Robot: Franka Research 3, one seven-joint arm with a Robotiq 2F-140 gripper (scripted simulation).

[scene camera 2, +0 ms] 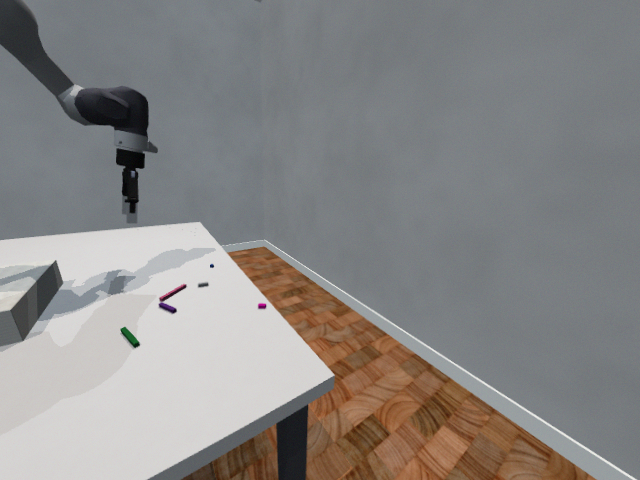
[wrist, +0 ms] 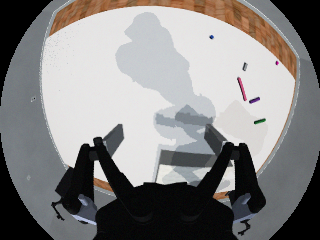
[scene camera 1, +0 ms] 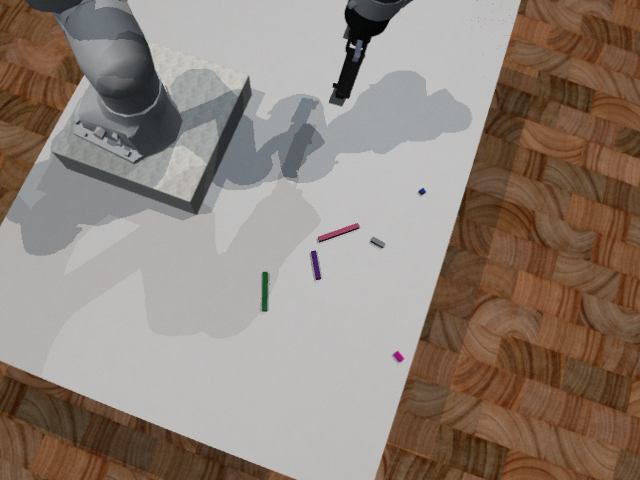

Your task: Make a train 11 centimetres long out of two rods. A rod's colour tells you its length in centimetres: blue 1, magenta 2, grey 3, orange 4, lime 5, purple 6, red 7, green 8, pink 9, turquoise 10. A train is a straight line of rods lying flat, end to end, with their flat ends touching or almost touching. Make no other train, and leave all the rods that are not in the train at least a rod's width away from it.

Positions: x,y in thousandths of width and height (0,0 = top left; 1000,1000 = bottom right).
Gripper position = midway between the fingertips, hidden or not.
I see my gripper (scene camera 1: 535,145).
My gripper shows as well in scene camera 2 (scene camera 2: 202,455) and in the wrist view (wrist: 514,548).
